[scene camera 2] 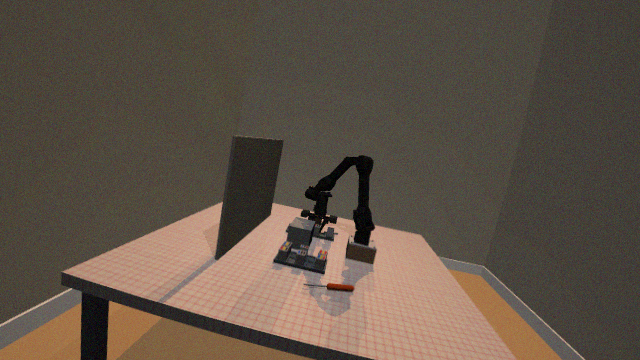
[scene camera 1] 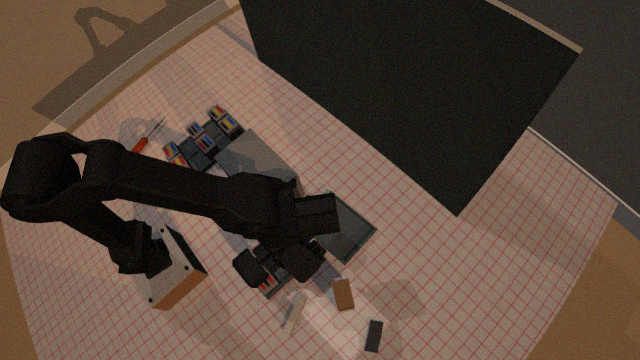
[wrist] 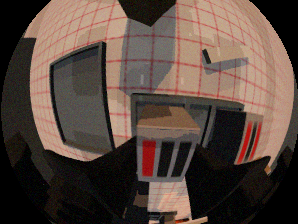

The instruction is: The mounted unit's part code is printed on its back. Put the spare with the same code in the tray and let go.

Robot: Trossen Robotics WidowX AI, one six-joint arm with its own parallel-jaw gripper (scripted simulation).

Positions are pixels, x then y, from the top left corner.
my gripper: holds a dark spare (wrist: 166, 137)
